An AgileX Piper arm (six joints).
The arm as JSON. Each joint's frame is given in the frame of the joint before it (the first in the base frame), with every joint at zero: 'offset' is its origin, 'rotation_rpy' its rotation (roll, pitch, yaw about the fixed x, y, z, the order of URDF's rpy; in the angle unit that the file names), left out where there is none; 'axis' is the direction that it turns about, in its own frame. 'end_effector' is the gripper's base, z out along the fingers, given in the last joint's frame.
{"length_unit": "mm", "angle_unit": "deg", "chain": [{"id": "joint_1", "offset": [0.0, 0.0, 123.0], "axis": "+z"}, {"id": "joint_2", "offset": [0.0, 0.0, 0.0], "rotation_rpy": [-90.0, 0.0, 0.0], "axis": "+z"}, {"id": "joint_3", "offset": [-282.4, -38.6, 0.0], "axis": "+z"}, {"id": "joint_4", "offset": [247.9, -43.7, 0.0], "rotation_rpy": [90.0, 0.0, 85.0], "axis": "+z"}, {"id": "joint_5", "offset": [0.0, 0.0, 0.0], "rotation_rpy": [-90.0, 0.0, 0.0], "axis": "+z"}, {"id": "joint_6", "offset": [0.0, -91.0, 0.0], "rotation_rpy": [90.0, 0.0, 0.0], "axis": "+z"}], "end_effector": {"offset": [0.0, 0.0, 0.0]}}
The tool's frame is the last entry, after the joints.
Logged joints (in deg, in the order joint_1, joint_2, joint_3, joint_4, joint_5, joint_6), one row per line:
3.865, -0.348, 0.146, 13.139, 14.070, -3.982
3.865, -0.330, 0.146, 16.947, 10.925, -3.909
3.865, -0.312, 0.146, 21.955, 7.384, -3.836
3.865, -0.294, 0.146, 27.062, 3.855, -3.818
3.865, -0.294, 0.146, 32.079, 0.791, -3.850
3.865, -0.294, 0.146, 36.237, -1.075, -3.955
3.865, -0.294, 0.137, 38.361, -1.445, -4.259
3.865, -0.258, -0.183, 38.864, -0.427, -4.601
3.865, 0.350, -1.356, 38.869, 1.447, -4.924
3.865, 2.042, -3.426, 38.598, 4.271, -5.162
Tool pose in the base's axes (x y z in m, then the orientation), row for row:
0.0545, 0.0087, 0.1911, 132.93, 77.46, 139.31
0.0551, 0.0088, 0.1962, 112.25, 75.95, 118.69
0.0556, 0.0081, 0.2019, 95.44, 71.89, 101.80
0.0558, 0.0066, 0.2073, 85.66, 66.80, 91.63
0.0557, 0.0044, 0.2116, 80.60, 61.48, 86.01
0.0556, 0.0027, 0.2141, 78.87, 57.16, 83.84
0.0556, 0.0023, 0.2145, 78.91, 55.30, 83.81
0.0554, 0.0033, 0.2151, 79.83, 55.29, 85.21
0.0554, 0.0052, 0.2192, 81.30, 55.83, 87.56
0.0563, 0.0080, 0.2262, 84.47, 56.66, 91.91
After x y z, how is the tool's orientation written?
As angles about the fixed x, y, z axes (roll, pitch, yaw), in degrees.
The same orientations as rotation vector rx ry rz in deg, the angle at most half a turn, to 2 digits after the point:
1.88, 98.75, 12.08
5.00, 95.53, 15.21
9.17, 91.81, 19.13
13.56, 88.02, 22.79
17.92, 84.62, 26.16
21.40, 82.41, 28.89
22.87, 81.83, 30.22
22.63, 82.49, 30.71
21.72, 83.72, 31.16
20.41, 86.04, 31.70

